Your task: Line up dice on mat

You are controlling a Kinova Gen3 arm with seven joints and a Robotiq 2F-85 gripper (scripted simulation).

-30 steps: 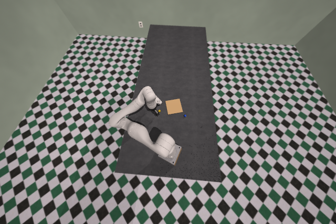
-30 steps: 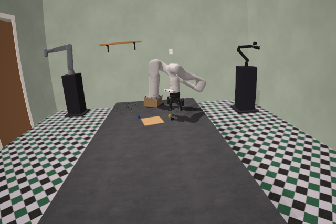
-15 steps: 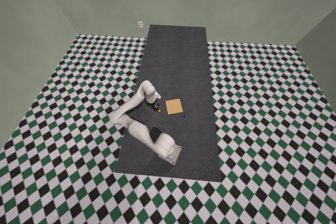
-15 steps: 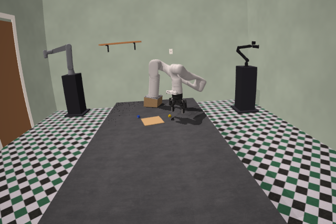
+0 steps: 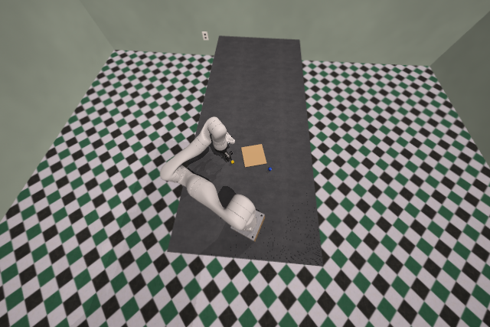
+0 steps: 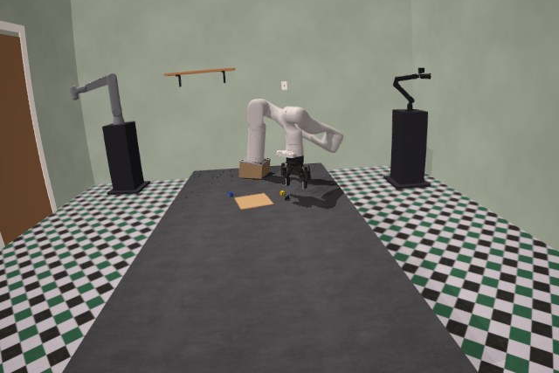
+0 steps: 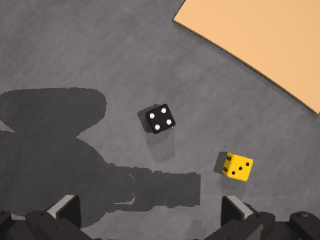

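Right now my hand is 30 cm to the left of the blue die, 4 cm past it and 4 cm above it. The rest, counted from my hand: black die (4 cm to the right, 4 cm below, 4 cm ahead); yellow die (6 cm to the right, 4 cm below, 3 cm behind); tan mat (19 cm to the right, 4 cm below, 4 cm ahead).
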